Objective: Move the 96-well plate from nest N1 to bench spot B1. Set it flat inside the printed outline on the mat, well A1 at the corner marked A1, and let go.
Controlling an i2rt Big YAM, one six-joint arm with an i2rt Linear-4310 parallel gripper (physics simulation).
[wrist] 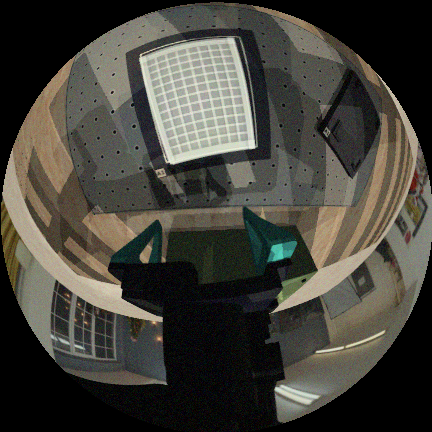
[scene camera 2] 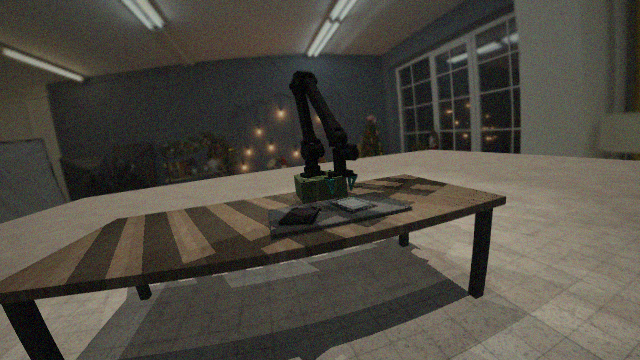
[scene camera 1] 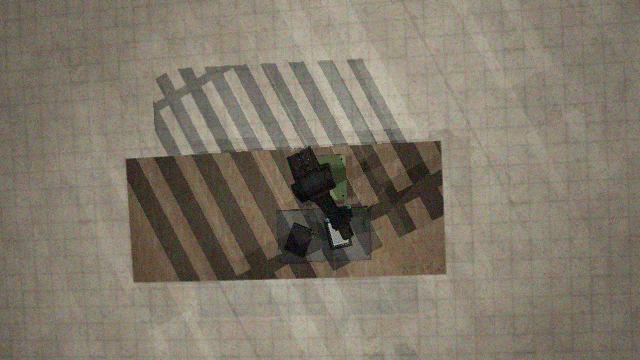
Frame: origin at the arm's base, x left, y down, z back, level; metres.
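Seen in the pictures: gripper, fingertip midpoint: (wrist: pixel 199 216) (scene camera 2: pixel 341 192); arm's base, origin of the base link: (scene camera 2: pixel 312 175).
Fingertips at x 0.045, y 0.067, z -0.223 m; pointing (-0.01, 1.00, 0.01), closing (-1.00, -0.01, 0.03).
Offsets run from my fingertips to a thing's top centre. "spot": to the spot under its first point. Level surfaces: height alone.
The white 96-well plate @(dx -0.023, dy +0.012, dz -0.124 m) (scene camera 1: pixel 337 239) (scene camera 2: pixel 354 202) (wrist: pixel 200 100) lies on the dark mat @(dy +0.026 m) (wrist: pixel 263 100) of the bench spot and looks flat. In the wrist view a thin pale outline shows along its top and right edges, close to the plate. The tag A1 @(spot: dx +0.032, dy +0.026, dz -0.050 m) (wrist: pixel 160 172) is beside the plate's lower left corner; which well is A1 cannot be read. The black nest @(dx -0.251, dy +0.010, dz -0.115 m) (scene camera 1: pixel 298 240) (scene camera 2: pixel 300 215) (wrist: pixel 357 120) holds no plate and stands at an angle. My gripper (scene camera 2: pixel 341 191) (wrist: pixel 199 216) is open and empty, above and behind the plate, apart from it.
A grey perforated board (scene camera 1: pixel 362 250) (scene camera 2: pixel 390 205) (wrist: pixel 100 155) bears the mat and the nest. The green box (scene camera 1: pixel 340 172) (scene camera 2: pixel 312 189) (wrist: pixel 225 250) under the arm's base stands behind the board. The wooden table @(dy +0.041 m) (scene camera 1: pixel 410 250) (scene camera 2: pixel 460 200) has striped shadows on it.
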